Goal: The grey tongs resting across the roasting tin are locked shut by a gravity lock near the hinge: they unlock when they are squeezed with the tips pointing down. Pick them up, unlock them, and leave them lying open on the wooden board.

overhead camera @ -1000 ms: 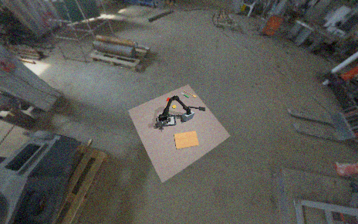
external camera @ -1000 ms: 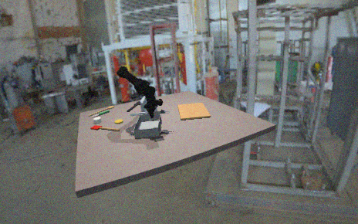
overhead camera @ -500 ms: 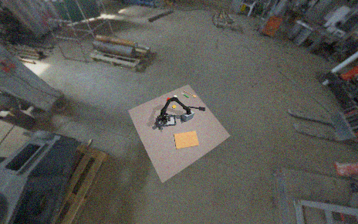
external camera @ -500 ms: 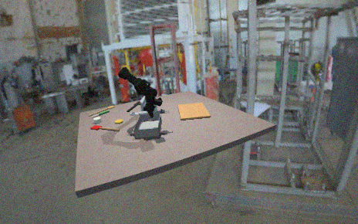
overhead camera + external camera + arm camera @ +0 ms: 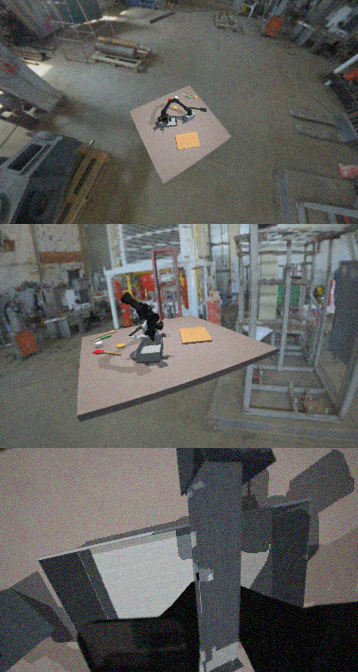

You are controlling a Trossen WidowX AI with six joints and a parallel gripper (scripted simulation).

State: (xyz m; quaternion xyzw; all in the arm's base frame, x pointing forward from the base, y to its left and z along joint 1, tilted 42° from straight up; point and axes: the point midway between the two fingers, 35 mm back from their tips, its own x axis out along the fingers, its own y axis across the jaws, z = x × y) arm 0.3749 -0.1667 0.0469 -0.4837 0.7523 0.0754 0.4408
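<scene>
Now: gripper tip 11 cm past the wooden board, 43 cm to the right of it and 9 cm above it. Round my gripper tip: red-headed tool 28 cm behind, 31 cm to the right, 9 cm below; roasting tin 5 cm behind, 1 cm to the right, 7 cm below.
</scene>
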